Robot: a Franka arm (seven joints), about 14 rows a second.
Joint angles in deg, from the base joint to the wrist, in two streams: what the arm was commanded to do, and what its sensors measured. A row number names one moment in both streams.
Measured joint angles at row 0: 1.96 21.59 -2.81 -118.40 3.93 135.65 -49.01
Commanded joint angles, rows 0 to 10: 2.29 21.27 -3.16 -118.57 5.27 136.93 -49.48; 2.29 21.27 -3.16 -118.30 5.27 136.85 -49.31; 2.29 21.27 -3.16 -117.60 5.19 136.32 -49.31; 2.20 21.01 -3.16 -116.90 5.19 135.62 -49.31; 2.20 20.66 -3.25 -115.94 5.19 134.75 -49.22; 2.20 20.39 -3.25 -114.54 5.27 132.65 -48.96; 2.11 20.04 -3.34 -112.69 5.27 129.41 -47.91; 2.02 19.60 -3.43 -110.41 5.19 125.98 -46.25; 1.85 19.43 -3.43 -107.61 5.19 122.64 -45.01; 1.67 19.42 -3.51 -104.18 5.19 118.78 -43.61; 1.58 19.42 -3.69 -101.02 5.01 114.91 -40.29
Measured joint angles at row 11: 1.80 19.97 -3.34 -106.95 4.44 121.95 -44.27
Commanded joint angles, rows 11 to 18: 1.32 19.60 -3.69 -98.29 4.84 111.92 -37.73; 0.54 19.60 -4.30 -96.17 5.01 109.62 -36.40; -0.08 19.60 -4.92 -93.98 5.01 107.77 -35.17; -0.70 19.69 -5.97 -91.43 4.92 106.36 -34.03; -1.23 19.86 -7.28 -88.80 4.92 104.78 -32.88; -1.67 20.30 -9.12 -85.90 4.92 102.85 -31.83; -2.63 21.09 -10.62 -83.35 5.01 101.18 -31.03; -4.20 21.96 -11.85 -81.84 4.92 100.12 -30.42
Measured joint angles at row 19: -1.99 19.24 -10.02 -87.45 4.43 103.70 -32.35
